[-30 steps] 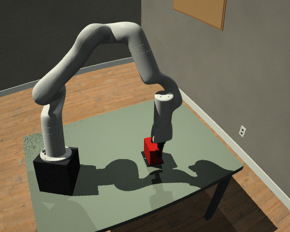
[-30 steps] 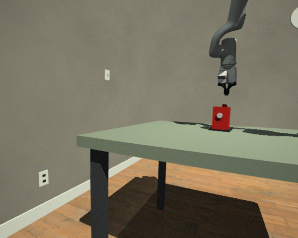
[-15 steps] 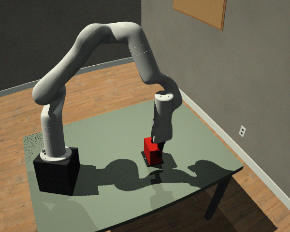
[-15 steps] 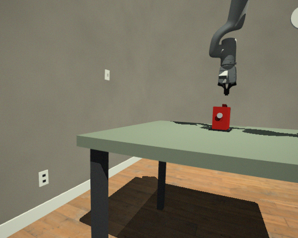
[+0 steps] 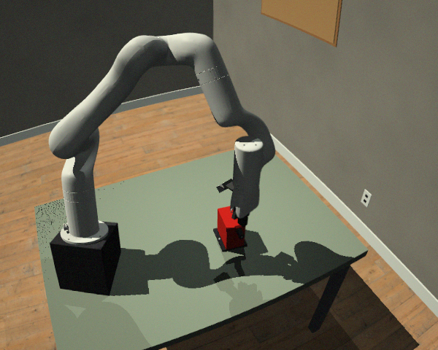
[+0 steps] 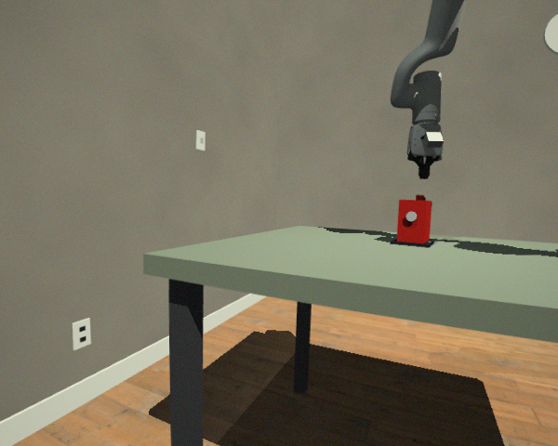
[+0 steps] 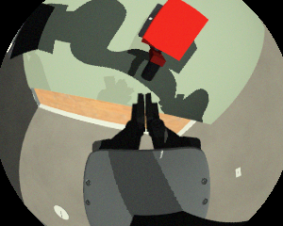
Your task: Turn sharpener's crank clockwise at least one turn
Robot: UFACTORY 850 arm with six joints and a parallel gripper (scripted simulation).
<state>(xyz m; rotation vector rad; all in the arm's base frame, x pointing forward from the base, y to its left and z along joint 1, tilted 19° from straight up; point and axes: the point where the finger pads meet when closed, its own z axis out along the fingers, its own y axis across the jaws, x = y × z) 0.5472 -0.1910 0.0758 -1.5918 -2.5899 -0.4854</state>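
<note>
The knob lies 2 cm to the left of my hand and 9 cm below it.
</note>
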